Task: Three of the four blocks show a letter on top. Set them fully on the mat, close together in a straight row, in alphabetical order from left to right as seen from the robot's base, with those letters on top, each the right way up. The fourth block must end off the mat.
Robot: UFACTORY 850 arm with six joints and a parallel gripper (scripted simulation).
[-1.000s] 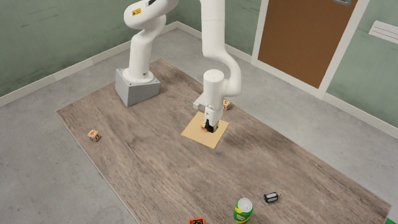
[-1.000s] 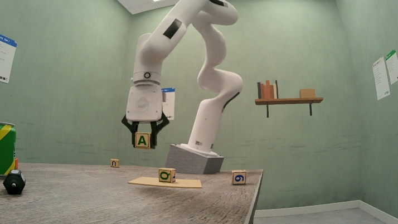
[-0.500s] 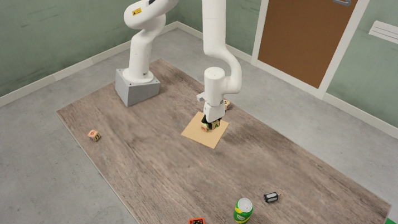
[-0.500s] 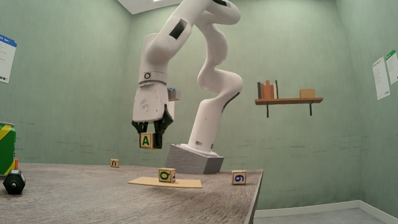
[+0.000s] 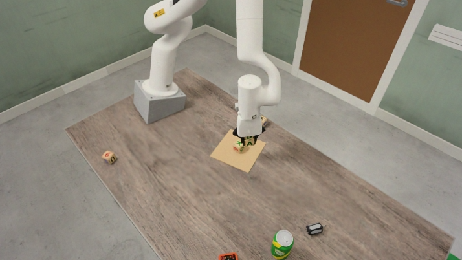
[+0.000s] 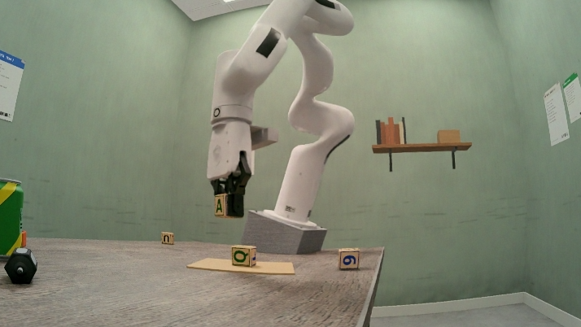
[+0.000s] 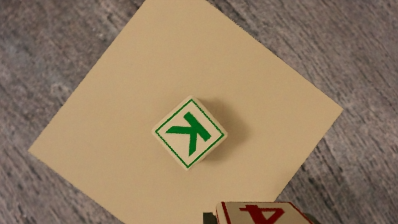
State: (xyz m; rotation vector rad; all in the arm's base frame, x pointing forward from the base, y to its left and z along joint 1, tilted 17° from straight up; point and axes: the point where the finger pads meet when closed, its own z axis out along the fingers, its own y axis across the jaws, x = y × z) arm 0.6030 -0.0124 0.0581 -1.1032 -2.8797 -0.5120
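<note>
Right now the tan mat is 12 cm below my hand, 6 cm behind it and 1 cm to the left of it. The rest, counted from my hand: D block (right at my hand); black object (42 cm ahead, 11 cm to the right, 11 cm below); green can (36 cm ahead, 26 cm to the right, 6 cm below).
</note>
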